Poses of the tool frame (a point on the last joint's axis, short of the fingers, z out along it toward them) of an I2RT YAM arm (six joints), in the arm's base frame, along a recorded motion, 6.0 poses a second.
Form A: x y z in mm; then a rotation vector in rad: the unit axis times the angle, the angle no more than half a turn.
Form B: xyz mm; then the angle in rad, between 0 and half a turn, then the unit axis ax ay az. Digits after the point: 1 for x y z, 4 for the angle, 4 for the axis.
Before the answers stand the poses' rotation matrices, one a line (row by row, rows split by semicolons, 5 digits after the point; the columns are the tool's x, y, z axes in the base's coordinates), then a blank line. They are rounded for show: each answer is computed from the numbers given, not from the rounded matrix.
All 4 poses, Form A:
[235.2, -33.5, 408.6, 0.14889, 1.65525, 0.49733]
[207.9, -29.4, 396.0, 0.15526, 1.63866, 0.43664]
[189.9, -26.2, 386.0, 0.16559, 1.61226, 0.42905]
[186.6, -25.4, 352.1, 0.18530, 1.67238, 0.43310]
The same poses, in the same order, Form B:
-0.15465 -0.18758 0.97000; 0.37810 0.89583 0.23352; -0.91275 0.40287 -0.06762
-0.12234 -0.15488 0.98033; 0.35346 0.91619 0.18886; -0.92742 0.36961 -0.05734
-0.09479 -0.14947 0.98421; 0.35949 0.91681 0.17386; -0.92832 0.37029 -0.03317
-0.15263 -0.12613 0.98020; 0.36550 0.91429 0.17457; -0.91821 0.38491 -0.09345

[235.2, -33.5, 408.6, 1.7348, 0.0858, 0.9542, 0.2867]
[207.9, -29.4, 396.0, 1.7029, 0.0912, 0.9623, 0.2564]
[189.9, -26.2, 386.0, 1.6766, 0.0988, 0.9616, 0.2559]
[186.6, -25.4, 352.1, 1.7375, 0.1066, 0.9625, 0.2493]

